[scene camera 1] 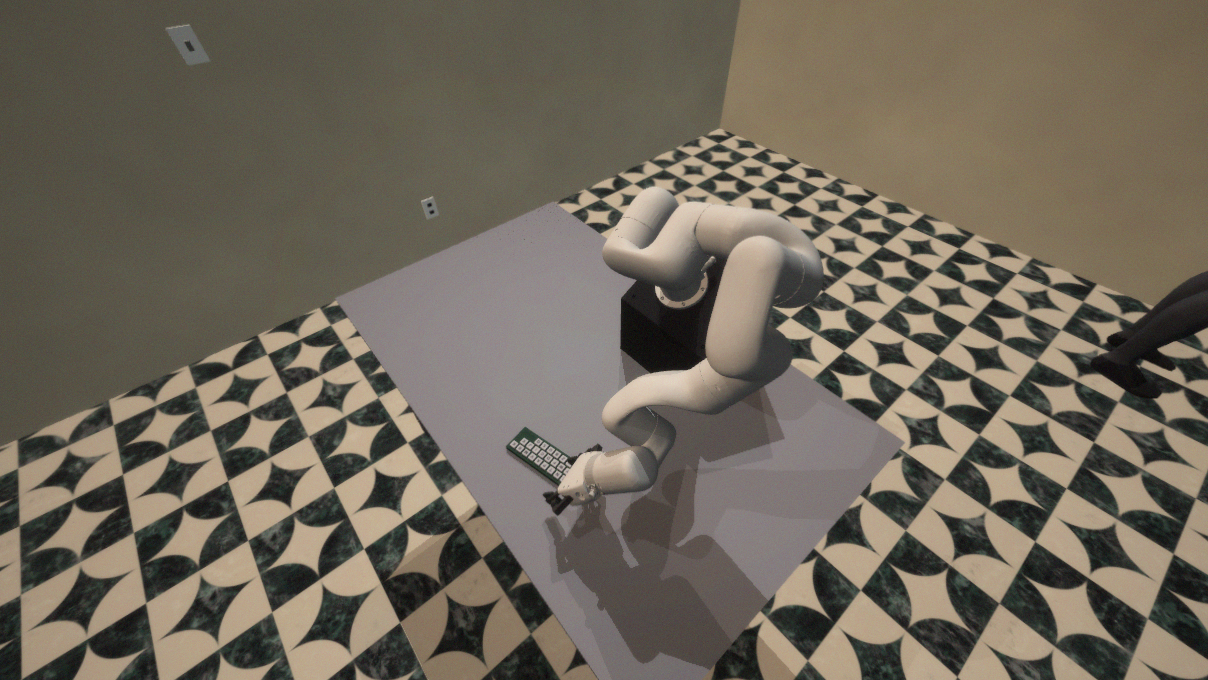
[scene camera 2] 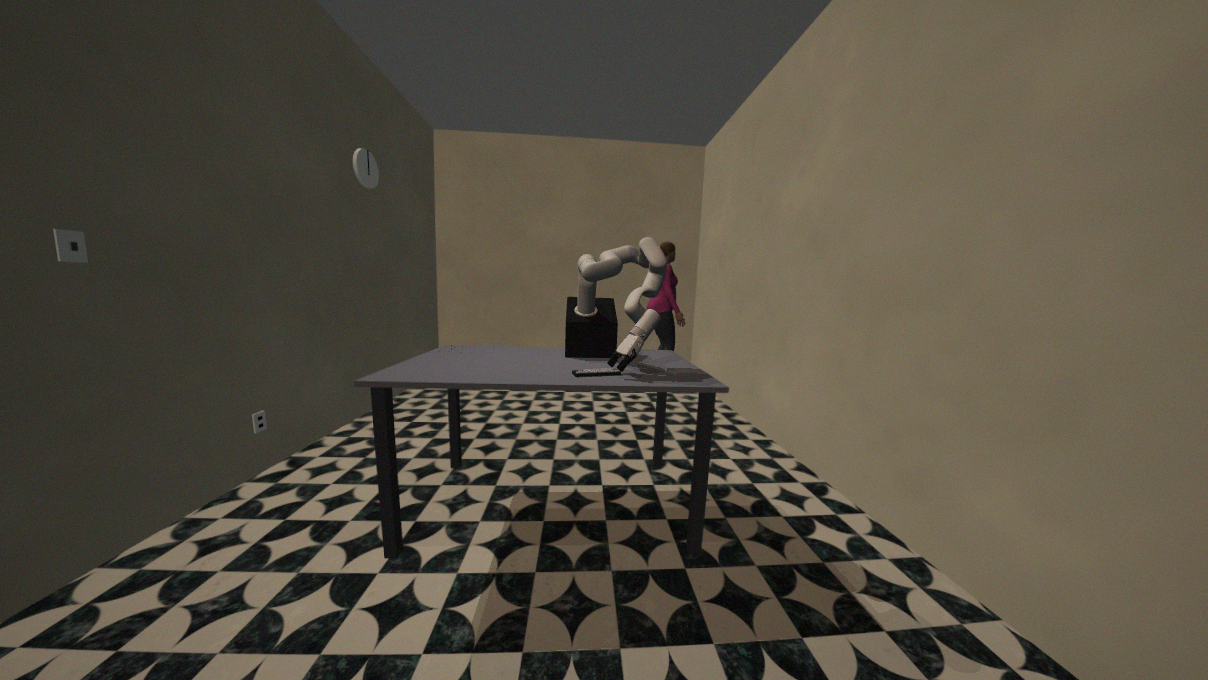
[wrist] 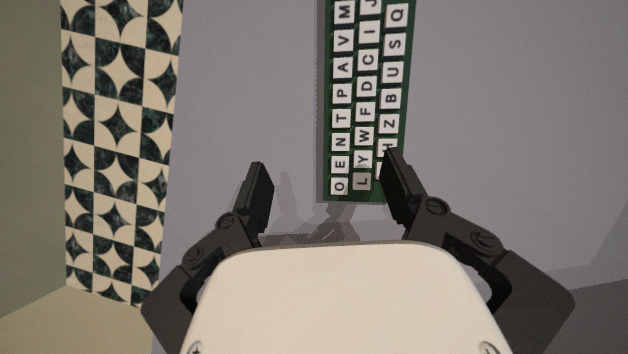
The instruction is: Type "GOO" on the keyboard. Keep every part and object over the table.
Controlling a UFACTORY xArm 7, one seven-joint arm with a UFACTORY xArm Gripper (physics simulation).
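Frame: origin at the arm's base, x ahead, y left, z up, level; millimetres.
Seen in the pictures: gripper, fingertip midpoint: (scene camera 1: 560,480) (scene camera 2: 614,367) (wrist: 323,168); arm's base, origin of the base link: (scene camera 2: 585,311).
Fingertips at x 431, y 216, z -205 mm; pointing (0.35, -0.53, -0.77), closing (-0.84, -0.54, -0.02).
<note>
Pixels of each thing's middle, then the offset from my fingertips to it. Level surfaces: height alone.
- green keyboard, body centre: (wrist: 364,84) (scene camera 1: 547,459) (scene camera 2: 596,372) 25 mm down, 1 mm ahead, 74 mm right
- O key, body centre: (wrist: 339,186) 19 mm down, 19 mm back, 9 mm left
- shaded L key, body centre: (wrist: 361,181) 19 mm down, 34 mm back, 3 mm right
- G key, body centre: (wrist: 384,170) 19 mm down, 46 mm back, 20 mm right
- H key, body centre: (wrist: 386,148) 19 mm down, 38 mm back, 36 mm right
- grey table, its level: 34 mm down
The green keyboard (scene camera 1: 528,449) (scene camera 2: 595,372) (wrist: 367,100) lies flat on the table with white lettered keys. In the wrist view, the O key (wrist: 339,186) is at the near left corner, beside the shaded L key (wrist: 361,181). The G key (wrist: 378,170) is mostly hidden behind the right finger, its letter unreadable; the H key (wrist: 388,147) is partly covered. My gripper (scene camera 1: 569,478) (scene camera 2: 617,364) (wrist: 323,168) is open and empty at the keyboard's near end. The right finger overlaps the G and H keys in view; the left finger is off the keyboard's left side. Contact cannot be told.
The grey table (scene camera 1: 456,312) (scene camera 2: 507,363) (wrist: 235,100) has an edge left of the keyboard in the wrist view. A black base block (scene camera 1: 646,333) (scene camera 2: 590,333) carries the arm. A person (scene camera 2: 665,295) stands behind the table; dark legs (scene camera 1: 1170,325) show at the right of scene camera 1.
</note>
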